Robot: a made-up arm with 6 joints.
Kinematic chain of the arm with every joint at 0, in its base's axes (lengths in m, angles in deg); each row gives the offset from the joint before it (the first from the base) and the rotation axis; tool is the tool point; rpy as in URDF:
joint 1: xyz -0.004 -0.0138 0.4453 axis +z
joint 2: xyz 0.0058 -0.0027 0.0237 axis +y
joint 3: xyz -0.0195 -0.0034 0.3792 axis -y
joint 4: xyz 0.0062 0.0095 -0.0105 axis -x
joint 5: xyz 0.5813 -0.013 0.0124 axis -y
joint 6: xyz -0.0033 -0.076 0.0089 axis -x
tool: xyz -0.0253 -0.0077 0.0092 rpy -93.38 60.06 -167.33
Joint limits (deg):
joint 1: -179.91..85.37
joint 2: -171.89..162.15
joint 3: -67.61..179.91
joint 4: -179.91..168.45
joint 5: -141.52..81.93
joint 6: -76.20..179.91
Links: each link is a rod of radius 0.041 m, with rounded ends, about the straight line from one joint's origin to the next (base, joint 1, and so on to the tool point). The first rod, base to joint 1, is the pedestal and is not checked.
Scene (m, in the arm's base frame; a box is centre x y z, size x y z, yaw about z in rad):
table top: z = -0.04
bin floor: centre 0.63 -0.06 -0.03 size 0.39 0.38 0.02 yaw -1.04
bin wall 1: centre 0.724 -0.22 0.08 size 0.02 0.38 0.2 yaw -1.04
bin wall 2: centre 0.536 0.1 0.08 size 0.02 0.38 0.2 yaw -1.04
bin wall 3: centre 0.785 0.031 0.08 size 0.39 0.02 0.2 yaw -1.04
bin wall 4: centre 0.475 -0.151 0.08 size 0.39 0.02 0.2 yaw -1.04
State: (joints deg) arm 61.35 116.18 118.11 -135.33 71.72 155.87
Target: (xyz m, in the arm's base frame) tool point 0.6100 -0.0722 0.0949
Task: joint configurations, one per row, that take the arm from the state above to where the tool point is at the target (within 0.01 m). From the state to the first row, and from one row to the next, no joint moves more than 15 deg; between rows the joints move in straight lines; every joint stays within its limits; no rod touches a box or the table.
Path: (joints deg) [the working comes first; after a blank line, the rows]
Joints at the target: -10.18 71.44 15.21 -120.30 58.79 150.85
Straight joint move there: touches bin wall 2, bin wall 3.

1: 52.43 107.03 103.35 -133.33 69.77 155.10
2: 43.52 97.89 88.59 -131.33 67.83 154.34
3: 34.60 88.74 73.82 -129.32 65.88 153.57
4: 25.68 79.59 59.06 -127.32 63.93 152.80
5: 16.76 70.44 44.30 -125.32 61.98 152.03
6: 7.85 61.30 29.54 -123.32 60.04 151.27
7: -1.07 52.15 14.77 -121.31 58.09 150.50
8: -9.99 43.00 0.01 -119.31 56.14 149.73
9: -10.08 57.22 7.61 -119.80 57.47 150.29
10: -10.18 71.44 15.21 -120.30 58.79 150.85

